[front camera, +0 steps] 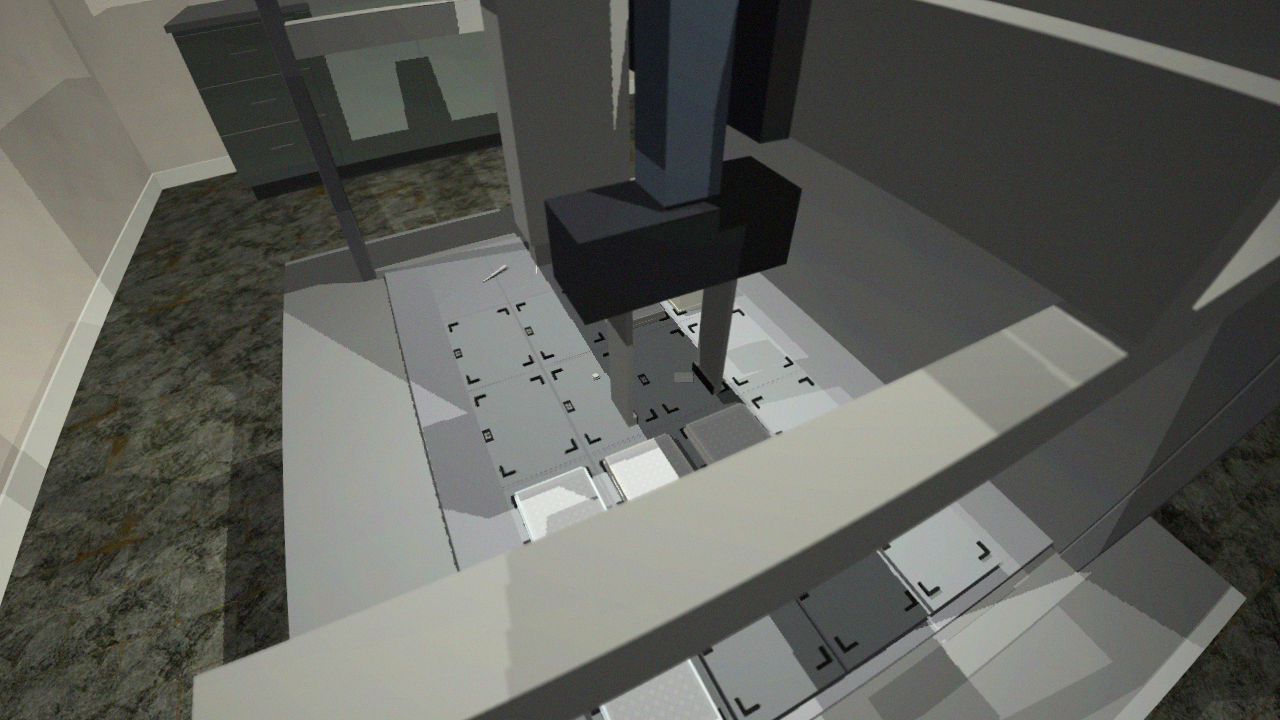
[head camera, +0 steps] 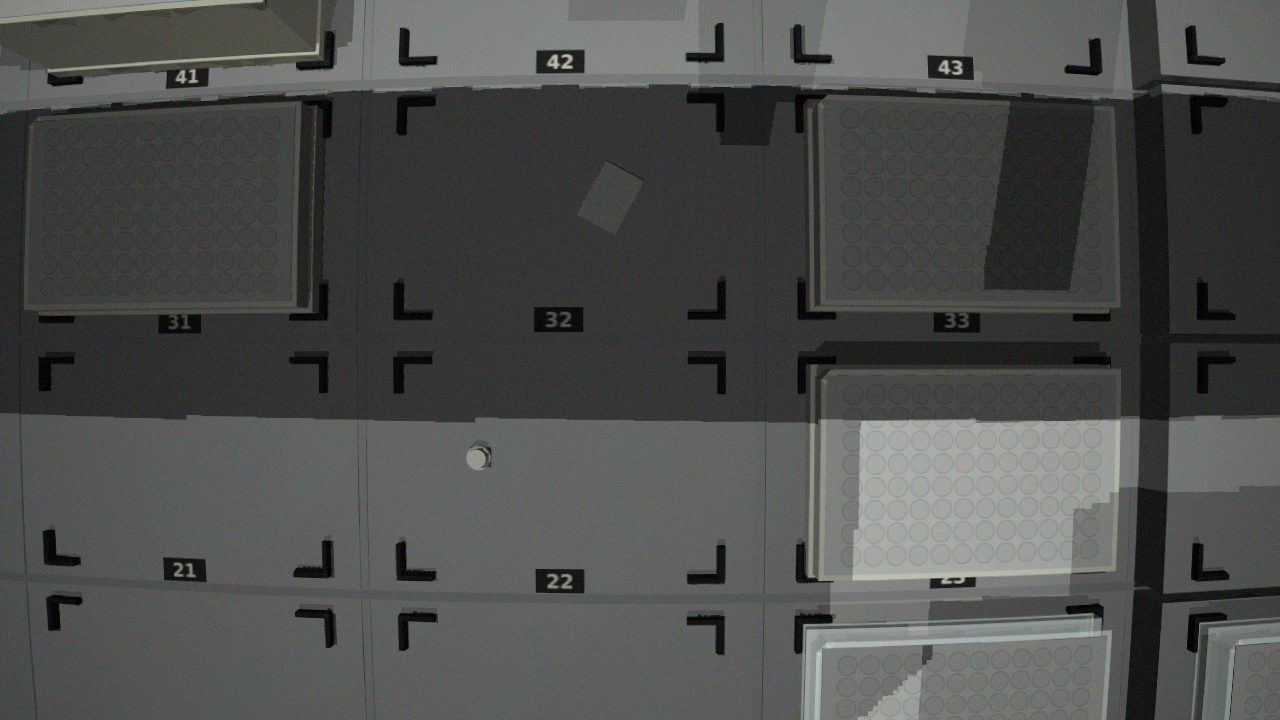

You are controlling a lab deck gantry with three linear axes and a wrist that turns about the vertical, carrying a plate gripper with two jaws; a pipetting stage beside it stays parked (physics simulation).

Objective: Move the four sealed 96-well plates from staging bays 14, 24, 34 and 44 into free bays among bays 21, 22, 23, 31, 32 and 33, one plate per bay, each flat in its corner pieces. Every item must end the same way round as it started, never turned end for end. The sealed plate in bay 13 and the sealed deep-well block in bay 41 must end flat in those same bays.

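Frame: origin at the robot's base, x right, y ahead, z up, level; centimetres.
Seen in the pictures: gripper, fingertip midpoint: (front camera: 666,395); robot's base, origin of the base link: (front camera: 450,326).
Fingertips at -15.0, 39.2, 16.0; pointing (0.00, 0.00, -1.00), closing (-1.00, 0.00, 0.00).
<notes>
Offsets run from my fingertips to a thing's middle, as dx, dy, dz. "pt": to the spot under its first point.
My gripper (front camera: 669,405) is open and empty, its jaws hanging above the middle of the deck. It does not show in the head view. Sealed plates lie flat in bay 31 @(pt -10.8, -32.3, -14.5) (head camera: 165,205), bay 33 @(pt -10.5, -1.0, -14.5) (head camera: 948,205) (front camera: 729,433) and bay 23 @(pt +0.3, +0.0, -14.5) (head camera: 975,483) (front camera: 640,471). The bay 13 plate @(+10.7, +0.0, -15.2) (head camera: 975,685) (front camera: 562,505) and the bay 14 plate @(+10.7, +16.4, -13.8) (head camera: 1260,685) (front camera: 662,700) are cut off in the head view. The sealed deep-well block @(-21.4, -32.8, -13.9) (head camera: 170,40) (front camera: 687,302) is in bay 41. Bays 21 @(pt +0.8, -32.9, -16.0) (head camera: 179,483), 22 (head camera: 581,501), 24 (front camera: 765,660), 34 (front camera: 861,595) and 44 @(pt -21.5, +20.2, -14.5) (front camera: 939,550) hold no plate.
A small grey slab @(-11.0, -14.3, -15.9) (head camera: 610,197) (front camera: 683,377) lies in bay 32, and a small pale cap @(-0.5, -19.6, -15.8) (head camera: 478,456) (front camera: 595,377) in bay 22. A thin white tip @(pt +5.4, -49.1, -15.5) (front camera: 494,273) lies at the far deck end. A pale beam (front camera: 626,546) crosses the front view and hides part of the deck.
</notes>
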